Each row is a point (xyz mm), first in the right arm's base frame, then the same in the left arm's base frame.
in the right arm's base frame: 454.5 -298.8 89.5
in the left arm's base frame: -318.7 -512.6 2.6
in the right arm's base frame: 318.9 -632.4 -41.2
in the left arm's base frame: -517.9 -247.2 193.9
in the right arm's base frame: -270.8 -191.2 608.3
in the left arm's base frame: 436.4 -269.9 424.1
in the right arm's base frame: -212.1 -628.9 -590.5
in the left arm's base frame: -488.6 479.9 -38.8
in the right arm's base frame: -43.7 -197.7 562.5
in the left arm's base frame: 276.9 -419.4 347.1
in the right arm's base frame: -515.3 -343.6 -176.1
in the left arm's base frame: 80.3 407.4 88.4
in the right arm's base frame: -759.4 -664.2 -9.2
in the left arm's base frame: 104.8 584.4 486.3
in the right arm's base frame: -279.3 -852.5 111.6
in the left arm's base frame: -231.4 188.7 590.9
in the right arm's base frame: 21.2 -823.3 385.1
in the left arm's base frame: -247.4 -209.4 675.8
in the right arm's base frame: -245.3 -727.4 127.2
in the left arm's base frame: -164.0 121.4 501.6
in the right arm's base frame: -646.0 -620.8 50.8
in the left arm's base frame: 97.1 450.6 466.9
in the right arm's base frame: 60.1 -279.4 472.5
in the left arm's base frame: 118.8 -428.3 325.2
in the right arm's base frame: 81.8 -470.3 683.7
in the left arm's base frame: 93.6 -517.1 595.3
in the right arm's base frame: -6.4 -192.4 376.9
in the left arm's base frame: 163.5 -344.0 215.5
